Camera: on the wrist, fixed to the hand. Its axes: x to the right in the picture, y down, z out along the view.
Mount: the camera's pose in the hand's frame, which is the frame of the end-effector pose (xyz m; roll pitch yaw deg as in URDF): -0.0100 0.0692 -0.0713 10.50 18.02 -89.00
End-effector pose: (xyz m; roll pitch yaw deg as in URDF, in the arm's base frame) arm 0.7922 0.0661 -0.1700 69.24 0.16 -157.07
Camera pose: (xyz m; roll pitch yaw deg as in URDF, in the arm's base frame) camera 0.8368 -0.0140 -0.1305 26.29 87.15 129.06
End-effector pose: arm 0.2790 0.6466 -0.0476 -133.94 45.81 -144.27
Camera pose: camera 0.2268 0.7315 -0.0407 -102.54 -37.95 -110.62
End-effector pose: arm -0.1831 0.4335 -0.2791 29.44 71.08 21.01
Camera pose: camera -0.2451 0.5118 -0.2787 -66.71 14.75 -114.64
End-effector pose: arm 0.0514 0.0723 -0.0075 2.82 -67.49 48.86
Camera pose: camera 0.0354 0.1644 -0.0427 79.06 6.94 -21.42
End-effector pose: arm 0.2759 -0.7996 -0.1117 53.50 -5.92 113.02
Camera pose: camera 0.1897 -0.8485 -0.0996 30.84 70.31 42.86
